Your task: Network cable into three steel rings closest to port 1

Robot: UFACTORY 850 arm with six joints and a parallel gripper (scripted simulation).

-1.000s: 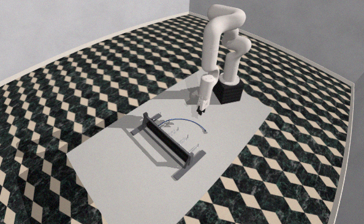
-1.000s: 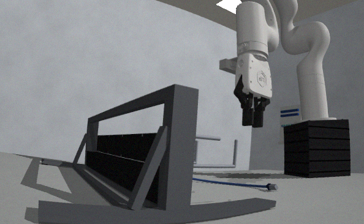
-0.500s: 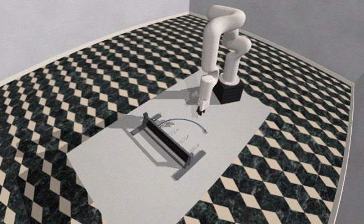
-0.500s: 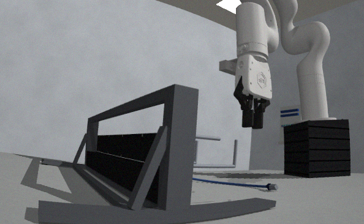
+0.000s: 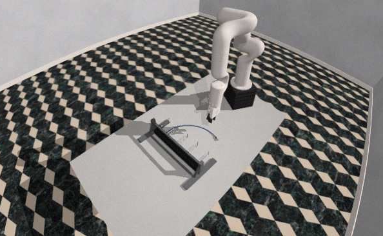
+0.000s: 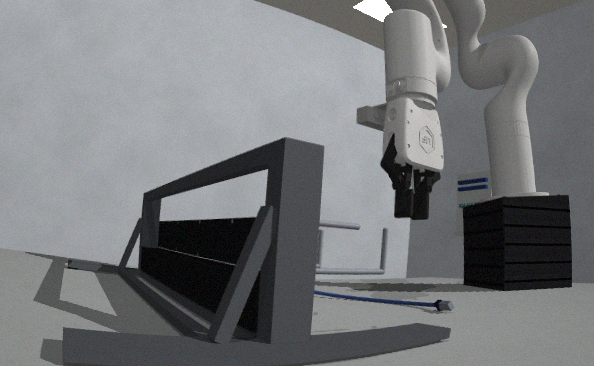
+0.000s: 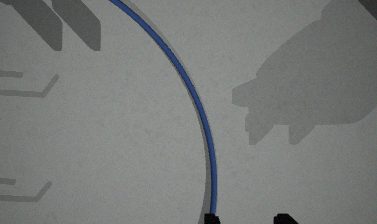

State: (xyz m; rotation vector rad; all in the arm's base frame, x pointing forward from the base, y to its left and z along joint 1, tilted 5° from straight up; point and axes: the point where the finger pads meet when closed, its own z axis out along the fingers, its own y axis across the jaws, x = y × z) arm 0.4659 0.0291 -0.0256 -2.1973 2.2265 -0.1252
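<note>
My gripper is now 14 cm above the grey plug, 8 cm to the right of it and 2 cm short of it. Also, from my hand: dark grey rack (31 cm ahead, 8 cm below, 7 cm to the right).
</note>
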